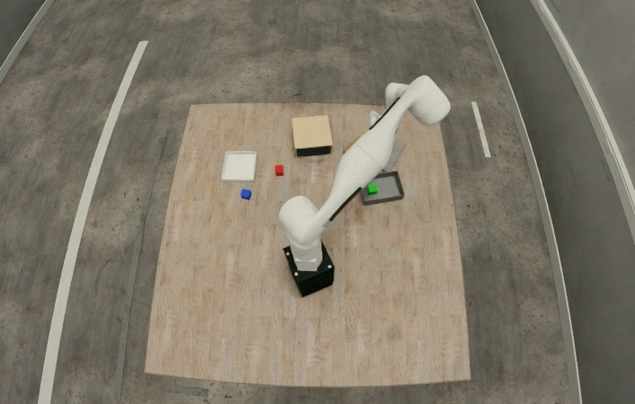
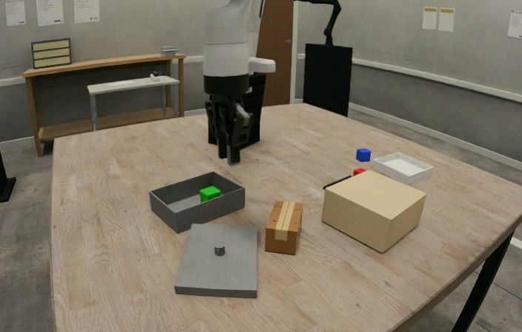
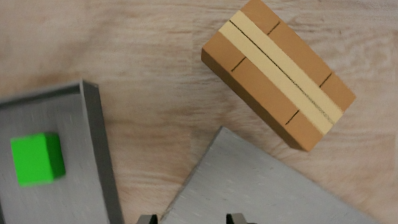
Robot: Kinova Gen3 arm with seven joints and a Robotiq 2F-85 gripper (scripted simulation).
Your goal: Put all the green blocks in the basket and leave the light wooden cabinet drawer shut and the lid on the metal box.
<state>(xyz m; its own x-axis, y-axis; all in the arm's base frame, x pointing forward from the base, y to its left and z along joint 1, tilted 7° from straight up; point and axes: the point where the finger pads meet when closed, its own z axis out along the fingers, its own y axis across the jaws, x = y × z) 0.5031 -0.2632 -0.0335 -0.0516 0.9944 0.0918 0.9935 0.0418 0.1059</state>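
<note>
The grey metal box is 150 mm below my hand, 120 mm behind it and 20 mm to the right of it. Also, from my hand: small cardboard box 140 mm below, 90 mm to the left, 60 mm ahead; then lid 160 mm below, 70 mm ahead, 50 mm to the right; then drawer 290 mm to the left, 140 mm below, 90 mm ahead.
</note>
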